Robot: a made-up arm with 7 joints.
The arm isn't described. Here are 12 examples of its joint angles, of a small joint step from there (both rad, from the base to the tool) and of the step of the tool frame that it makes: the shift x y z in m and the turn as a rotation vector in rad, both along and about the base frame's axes.
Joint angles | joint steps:
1: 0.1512 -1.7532 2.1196 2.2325 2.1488 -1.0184 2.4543 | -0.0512 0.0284 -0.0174 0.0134 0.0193 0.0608 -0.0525
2: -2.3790 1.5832 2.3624 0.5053 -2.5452 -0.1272 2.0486 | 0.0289 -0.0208 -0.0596 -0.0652 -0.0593 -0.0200 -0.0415
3: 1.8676 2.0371 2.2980 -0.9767 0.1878 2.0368 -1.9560 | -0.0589 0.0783 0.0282 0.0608 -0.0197 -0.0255 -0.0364
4: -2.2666 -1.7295 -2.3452 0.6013 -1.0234 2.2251 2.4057 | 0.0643 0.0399 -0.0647 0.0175 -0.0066 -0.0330 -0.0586
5: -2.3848 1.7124 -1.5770 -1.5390 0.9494 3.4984 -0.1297 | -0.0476 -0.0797 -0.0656 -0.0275 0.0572 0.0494 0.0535
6: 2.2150 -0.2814 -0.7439 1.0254 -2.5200 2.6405 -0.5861 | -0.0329 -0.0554 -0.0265 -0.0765 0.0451 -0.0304 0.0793
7: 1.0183 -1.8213 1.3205 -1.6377 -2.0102 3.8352 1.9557 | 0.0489 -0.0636 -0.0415 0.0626 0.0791 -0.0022 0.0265
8: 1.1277 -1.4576 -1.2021 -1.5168 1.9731 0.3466 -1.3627 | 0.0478 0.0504 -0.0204 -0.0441 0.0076 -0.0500 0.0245
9: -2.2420 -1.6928 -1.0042 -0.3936 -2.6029 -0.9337 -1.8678 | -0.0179 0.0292 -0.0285 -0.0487 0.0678 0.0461 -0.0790
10: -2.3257 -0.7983 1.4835 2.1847 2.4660 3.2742 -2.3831 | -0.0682 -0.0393 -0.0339 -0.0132 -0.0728 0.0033 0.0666
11: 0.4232 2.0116 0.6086 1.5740 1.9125 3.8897 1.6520 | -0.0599 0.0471 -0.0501 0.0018 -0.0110 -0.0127 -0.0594
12: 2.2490 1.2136 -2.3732 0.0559 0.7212 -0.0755 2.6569 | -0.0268 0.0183 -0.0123 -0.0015 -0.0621 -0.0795 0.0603
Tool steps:
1: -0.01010 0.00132 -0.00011 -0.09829 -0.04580 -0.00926
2: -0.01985 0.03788 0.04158 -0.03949 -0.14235 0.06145
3: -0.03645 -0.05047 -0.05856 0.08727 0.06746 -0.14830
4: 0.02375 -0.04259 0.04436 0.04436 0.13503 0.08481
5: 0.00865 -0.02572 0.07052 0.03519 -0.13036 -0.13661
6: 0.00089 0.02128 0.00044 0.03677 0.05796 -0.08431
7: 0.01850 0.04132 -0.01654 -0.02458 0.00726 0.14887
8: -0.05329 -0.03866 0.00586 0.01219 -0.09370 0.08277
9: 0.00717 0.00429 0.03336 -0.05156 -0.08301 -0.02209
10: -0.02098 -0.02221 -0.01299 -0.04966 0.03899 -0.12043
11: 0.00370 0.01138 -0.00174 0.01784 0.00905 -0.04662
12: -0.01606 -0.02038 -0.01962 0.00328 0.13112 0.01480
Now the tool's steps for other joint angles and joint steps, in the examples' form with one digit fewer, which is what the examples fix.
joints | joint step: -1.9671 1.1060 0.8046 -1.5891 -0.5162 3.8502 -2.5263 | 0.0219 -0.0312 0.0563 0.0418 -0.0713 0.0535 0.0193
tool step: -0.0239 0.0020 0.0307 0.0848 -0.0461 0.0770
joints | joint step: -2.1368 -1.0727 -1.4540 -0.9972 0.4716 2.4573 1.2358 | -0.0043 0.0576 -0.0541 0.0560 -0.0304 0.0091 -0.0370
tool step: -0.0038 0.0008 0.0161 -0.0852 0.0766 -0.0912
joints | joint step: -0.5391 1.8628 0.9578 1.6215 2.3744 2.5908 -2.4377 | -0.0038 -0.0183 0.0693 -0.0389 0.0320 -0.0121 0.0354
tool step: 0.0049 0.0170 -0.0228 -0.0528 0.0586 0.0624
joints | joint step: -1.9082 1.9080 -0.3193 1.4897 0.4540 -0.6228 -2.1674 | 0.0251 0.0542 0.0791 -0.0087 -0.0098 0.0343 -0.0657
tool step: 0.0342 0.0182 -0.0150 -0.0802 0.1429 -0.0101
